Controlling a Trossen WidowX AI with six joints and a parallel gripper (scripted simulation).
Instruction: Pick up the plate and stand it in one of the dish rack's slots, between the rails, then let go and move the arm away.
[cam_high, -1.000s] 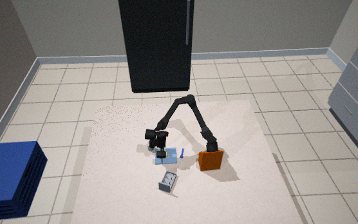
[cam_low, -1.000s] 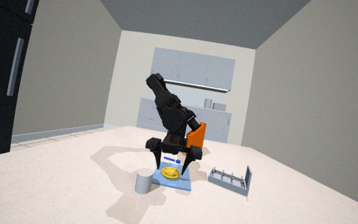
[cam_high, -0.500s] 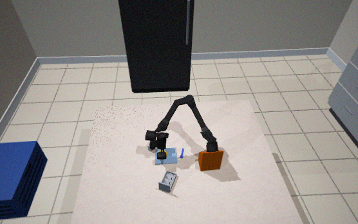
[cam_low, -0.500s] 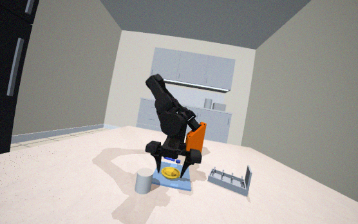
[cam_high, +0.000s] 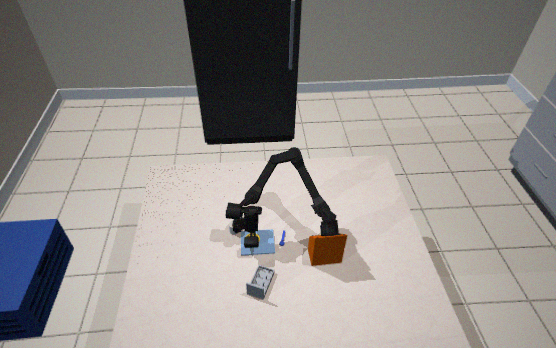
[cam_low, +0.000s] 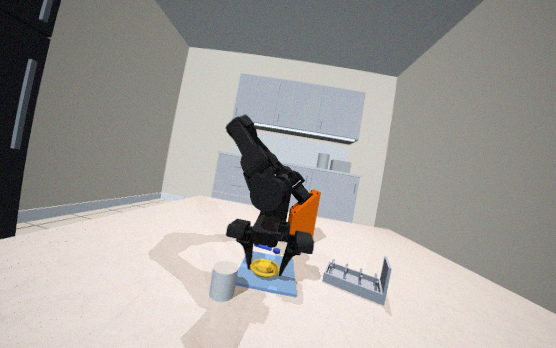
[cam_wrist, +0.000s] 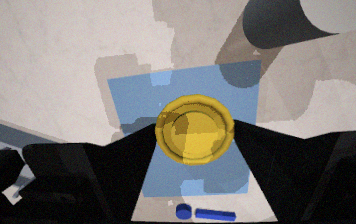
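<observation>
Now: the light blue mat 20 mm behind my gripper tip, 10 mm to the left of it and 10 mm below it. Round my gripper tip: dish rack (210 mm to the left, 10 mm above); then blue spoon (140 mm behind, 20 mm to the left, 10 mm below); then yellow plate (10 mm above).
</observation>
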